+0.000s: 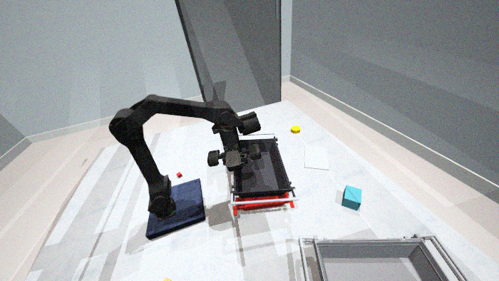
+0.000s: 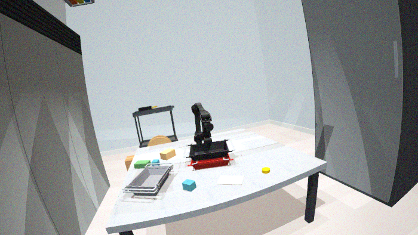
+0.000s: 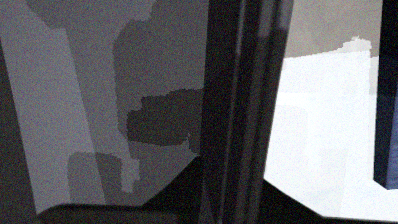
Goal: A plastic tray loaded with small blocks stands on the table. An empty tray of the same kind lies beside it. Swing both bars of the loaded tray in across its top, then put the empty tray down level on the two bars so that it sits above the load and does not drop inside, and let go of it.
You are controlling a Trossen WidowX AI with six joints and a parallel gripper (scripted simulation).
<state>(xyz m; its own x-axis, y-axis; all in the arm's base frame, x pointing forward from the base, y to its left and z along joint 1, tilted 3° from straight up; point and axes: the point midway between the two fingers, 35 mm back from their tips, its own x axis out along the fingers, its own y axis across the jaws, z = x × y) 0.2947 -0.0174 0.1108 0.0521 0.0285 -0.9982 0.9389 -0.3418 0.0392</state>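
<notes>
Now: the black tray 70 mm ahead of my gripper tip, 30 mm to the right of it and 20 mm above it. Round my gripper tip: yellow disc (420 mm ahead, 200 mm to the left, 80 mm below); cream sheet (370 mm ahead, 90 mm below, 20 mm to the right).
</notes>
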